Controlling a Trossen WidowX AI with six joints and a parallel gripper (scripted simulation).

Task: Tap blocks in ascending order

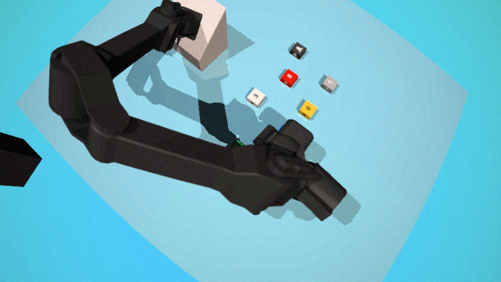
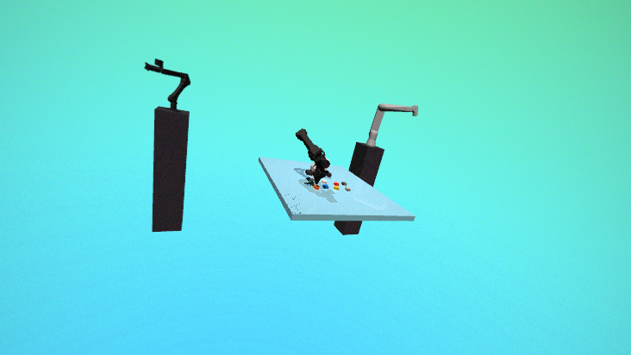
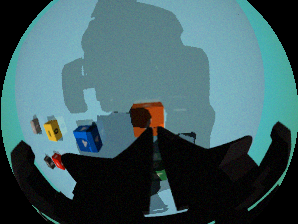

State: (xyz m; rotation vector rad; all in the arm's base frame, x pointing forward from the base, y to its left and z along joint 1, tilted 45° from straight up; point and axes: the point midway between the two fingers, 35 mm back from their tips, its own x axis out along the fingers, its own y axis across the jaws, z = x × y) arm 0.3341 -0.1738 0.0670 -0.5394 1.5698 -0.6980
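Right now my gripper tip is 10 mm short of the orange block and 20 mm above it. Also, from my gripper tip: white block (120 mm behind, 130 mm to the left, 20 mm below); blue block (10 mm behind, 90 mm to the left, 20 mm below); green block (80 mm behind, 20 mm below).
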